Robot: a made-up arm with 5 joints. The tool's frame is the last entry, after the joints.
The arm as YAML. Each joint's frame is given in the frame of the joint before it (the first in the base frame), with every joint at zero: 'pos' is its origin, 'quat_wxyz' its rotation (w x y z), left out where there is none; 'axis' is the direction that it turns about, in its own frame. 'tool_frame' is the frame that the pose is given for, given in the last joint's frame.
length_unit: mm
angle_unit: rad
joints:
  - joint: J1
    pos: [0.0, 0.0, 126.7]
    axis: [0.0, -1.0, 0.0]
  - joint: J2
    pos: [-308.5, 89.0, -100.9]
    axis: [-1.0, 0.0, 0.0]
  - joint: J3
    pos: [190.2, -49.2, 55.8]
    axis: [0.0, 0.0, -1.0]
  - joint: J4
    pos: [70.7, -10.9, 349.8]
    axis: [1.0, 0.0, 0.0]
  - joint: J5
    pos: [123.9, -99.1, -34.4]
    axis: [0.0, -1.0, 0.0]
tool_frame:
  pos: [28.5, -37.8, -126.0]
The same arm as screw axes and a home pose.
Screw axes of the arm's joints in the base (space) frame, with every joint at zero. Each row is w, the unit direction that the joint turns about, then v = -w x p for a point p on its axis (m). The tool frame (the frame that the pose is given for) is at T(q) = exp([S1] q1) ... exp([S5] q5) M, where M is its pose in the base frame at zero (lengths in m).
S1: w 0 -1 0 v 0.1267 0 0
S2: w -1 0 0 v 0 -0.0258 0.089
S3: w 0 0 -1 v -0.0398 -0.1183 0
S4: w 1 0 0 v 0 0.4314 -0.0289
S5: w 0 -1 0 v 0.397 0 -0.0763
M =
1 0 0 0.1048
0 1 0 -0.108
0 0 1 0.271
0 0 0 1

